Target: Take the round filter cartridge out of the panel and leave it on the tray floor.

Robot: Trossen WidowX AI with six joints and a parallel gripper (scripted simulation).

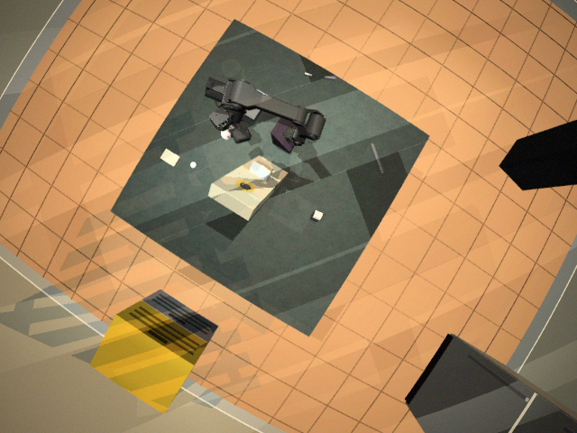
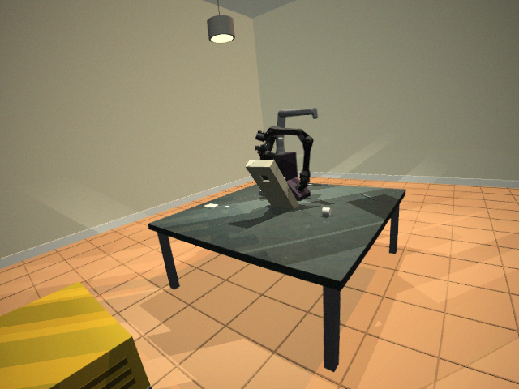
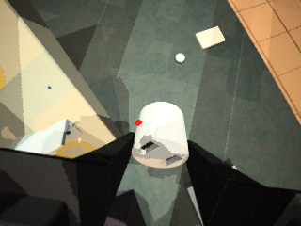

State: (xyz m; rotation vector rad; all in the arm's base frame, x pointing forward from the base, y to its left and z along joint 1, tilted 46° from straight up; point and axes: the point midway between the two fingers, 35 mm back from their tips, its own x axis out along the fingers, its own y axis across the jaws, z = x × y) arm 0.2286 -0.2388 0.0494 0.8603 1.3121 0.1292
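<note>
Now: gripper tip 260 mm above the pale blue tray, 230 mm past it and 150 mm to the left of it. From my gripper tip the other things lie so: cream block: 290 mm to the right, 270 mm below, 270 mm ahead; service panel: 190 mm to the left, 90 mm below, 90 mm ahead; round grey filter cartridge: right at my gripper tip.
</note>
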